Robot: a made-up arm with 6 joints.
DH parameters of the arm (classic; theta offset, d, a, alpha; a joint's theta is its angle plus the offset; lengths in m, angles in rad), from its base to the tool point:
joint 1: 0 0.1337 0 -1.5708
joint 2: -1.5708 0 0.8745 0
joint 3: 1.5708 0.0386 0 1.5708
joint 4: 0 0.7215 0 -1.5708
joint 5: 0 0 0 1.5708
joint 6: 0 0.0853 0 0
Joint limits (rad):
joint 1: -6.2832..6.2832
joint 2: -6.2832..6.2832
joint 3: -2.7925..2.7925
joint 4: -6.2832..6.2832
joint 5: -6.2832..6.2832
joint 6: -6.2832..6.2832
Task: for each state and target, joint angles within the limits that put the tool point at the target. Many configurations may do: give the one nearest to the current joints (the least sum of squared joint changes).
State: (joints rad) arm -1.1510 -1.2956 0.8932 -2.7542 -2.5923 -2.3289
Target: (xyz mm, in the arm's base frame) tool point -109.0 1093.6 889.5
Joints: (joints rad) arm -1.4207 -1.3982 0.9633 -2.7461 -2.5932 -2.3289
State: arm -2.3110 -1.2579 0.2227 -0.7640 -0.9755 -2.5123
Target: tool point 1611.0 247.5 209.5
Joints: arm -2.9314 -1.5755 0.1839 -0.7845 -1.1687 -2.5123
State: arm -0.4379 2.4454 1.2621 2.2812 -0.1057 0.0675
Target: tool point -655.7 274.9 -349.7
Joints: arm -0.3573 3.1484 2.0594 2.2905 -0.1627 0.0675
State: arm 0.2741 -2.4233 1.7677 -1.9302 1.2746 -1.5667
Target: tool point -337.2 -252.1 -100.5
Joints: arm 0.5406 -3.0831 2.5896 -1.8265 1.3909 -1.5667
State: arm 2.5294 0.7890 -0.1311 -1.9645 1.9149 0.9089
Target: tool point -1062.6 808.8 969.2
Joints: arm 2.5194 1.0324 -0.0030 -1.9530 1.8254 0.9089
